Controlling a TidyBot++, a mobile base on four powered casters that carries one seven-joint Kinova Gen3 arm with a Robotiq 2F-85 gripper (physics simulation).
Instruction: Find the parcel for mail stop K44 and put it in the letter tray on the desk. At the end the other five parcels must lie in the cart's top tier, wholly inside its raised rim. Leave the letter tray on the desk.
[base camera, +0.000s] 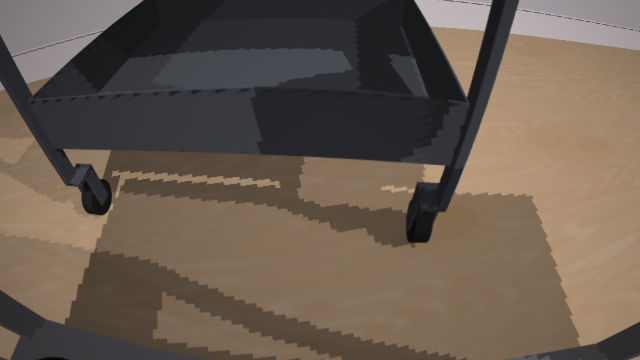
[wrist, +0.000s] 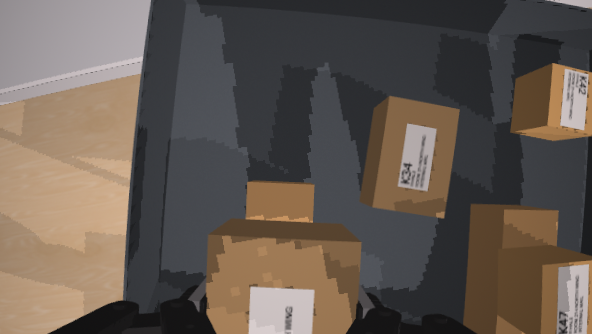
In view: the gripper (wrist: 282, 299) and a cart (base camera: 368, 87).
The cart shows as well in the wrist view (wrist: 223, 100).
